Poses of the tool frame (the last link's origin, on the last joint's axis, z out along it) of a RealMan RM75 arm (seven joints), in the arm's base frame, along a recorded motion.
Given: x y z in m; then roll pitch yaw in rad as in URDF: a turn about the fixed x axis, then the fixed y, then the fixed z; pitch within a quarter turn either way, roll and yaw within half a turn.
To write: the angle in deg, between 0 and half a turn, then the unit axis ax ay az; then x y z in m. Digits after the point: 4 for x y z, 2 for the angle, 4 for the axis.
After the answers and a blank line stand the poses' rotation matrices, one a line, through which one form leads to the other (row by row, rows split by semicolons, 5 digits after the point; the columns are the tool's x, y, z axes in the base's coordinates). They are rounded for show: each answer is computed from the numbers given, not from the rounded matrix.
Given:
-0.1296 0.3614 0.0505 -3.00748 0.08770 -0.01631
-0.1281 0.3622 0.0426 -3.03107 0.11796 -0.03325
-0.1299 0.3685 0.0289 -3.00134 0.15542 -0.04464
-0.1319 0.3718 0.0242 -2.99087 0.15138 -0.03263
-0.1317 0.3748 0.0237 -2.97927 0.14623 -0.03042
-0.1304 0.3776 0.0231 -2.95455 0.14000 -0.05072
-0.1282 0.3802 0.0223 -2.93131 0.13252 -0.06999
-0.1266 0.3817 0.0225 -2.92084 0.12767 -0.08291
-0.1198 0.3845 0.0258 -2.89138 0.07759 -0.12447
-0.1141 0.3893 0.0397 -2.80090 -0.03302 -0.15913
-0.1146 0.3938 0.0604 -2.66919 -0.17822 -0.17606
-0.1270 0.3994 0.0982 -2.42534 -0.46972 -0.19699
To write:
172.28 -0.9990 0.0111 0.0433 -0.1296 0.3614 0.0505
173.57 -0.9981 0.0199 0.0580 -0.1281 0.3622 0.0426
171.79 -0.9967 0.0277 0.0761 -0.1299 0.3685 0.0289
171.25 -0.9970 0.0220 0.0744 -0.1319 0.3718 0.0242
170.60 -0.9972 0.0211 0.0718 -0.1317 0.3748 0.0237
169.11 -0.9972 0.0319 0.0676 -0.1304 0.3776 0.0231
167.72 -0.9972 0.0419 0.0625 -0.1282 0.3802 0.0223
167.09 -0.9971 0.0484 0.0592 -0.1266 0.3817 0.0225
165.43 -0.9973 0.0670 0.0309 -0.1198 0.3845 0.0258
160.70 -0.9966 0.0766 -0.0301 -0.1141 0.3893 0.0397
154.04 -0.9918 0.0661 -0.1095 -0.1146 0.3938 0.0604
142.94 -0.9645 0.0089 -0.2641 -0.1270 0.3994 0.0982

0.99602 -0.02787 -0.08461; -0.01625 -0.99070 0.13511; -0.08759 -0.13320 -0.98721
0.99250 -0.04601 -0.11324; -0.03301 -0.99292 0.11413; -0.11769 -0.10953 -0.98699
0.98696 -0.06580 -0.14688; -0.04409 -0.98823 0.14649; -0.15480 -0.13811 -0.97825
0.98804 -0.05489 -0.14411; -0.03225 -0.98740 0.15494; -0.15080 -0.14844 -0.97736
0.98887 -0.05355 -0.13881; -0.03009 -0.98568 0.16591; -0.14571 -0.15989 -0.97632
0.98894 -0.07573 -0.12751; -0.05020 -0.97998 0.19267; -0.13954 -0.18413 -0.97295
0.98881 -0.09591 -0.11431; -0.06932 -0.97365 0.21726; -0.13213 -0.20691 -0.96940
0.98845 -0.10859 -0.10567; -0.08214 -0.97007 0.22850; -0.12732 -0.21718 -0.96779
0.98928 -0.13933 -0.04378; -0.12378 -0.95898 0.25502; -0.07751 -0.24687 -0.96594
0.98683 -0.13846 0.08367; -0.15837 -0.93236 0.32499; 0.03301 -0.33396 -0.94201
0.96895 -0.07655 0.23512; -0.17238 -0.89084 0.42034; 0.17728 -0.44782 -0.87637
0.87445 0.14381 0.46331; -0.17452 -0.79785 0.57704; 0.45264 -0.58545 -0.67258

